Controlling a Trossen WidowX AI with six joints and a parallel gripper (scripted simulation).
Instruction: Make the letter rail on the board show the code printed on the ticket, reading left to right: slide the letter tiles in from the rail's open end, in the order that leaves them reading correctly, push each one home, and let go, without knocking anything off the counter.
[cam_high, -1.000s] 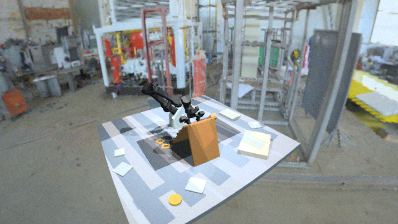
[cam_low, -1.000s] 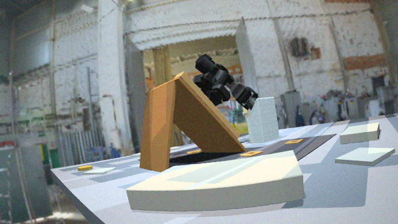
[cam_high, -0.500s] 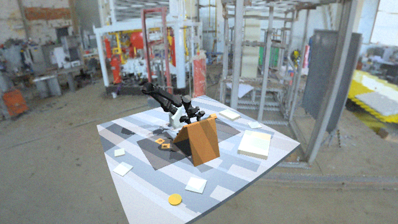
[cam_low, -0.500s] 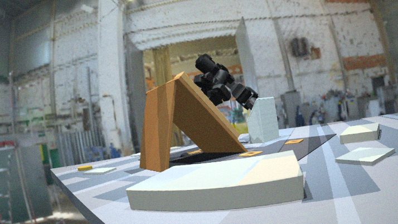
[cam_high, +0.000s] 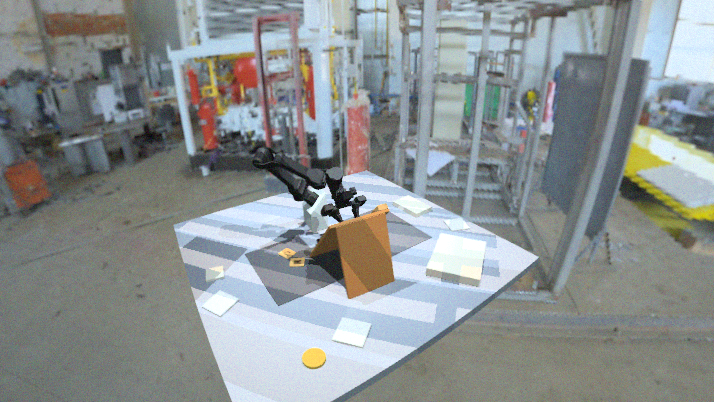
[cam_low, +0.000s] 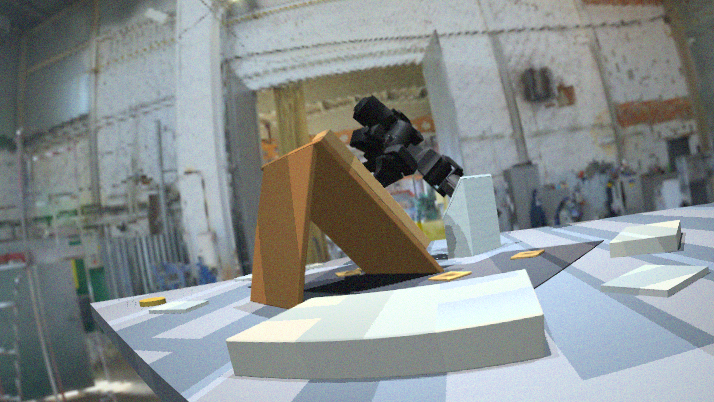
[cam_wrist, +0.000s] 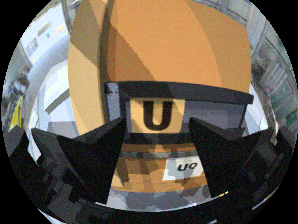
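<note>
Right now the yellow letter tile is 10 mm ahead of my gripper tip and 10 mm below it. The rest, counted from my gripper tip: dark mat (150 mm behind, 170 mm below); then white ticket (50 mm behind, 60 mm to the right, 90 mm below); then cream box (250 mm ahead, 360 mm to the left, 150 mm below).
</note>
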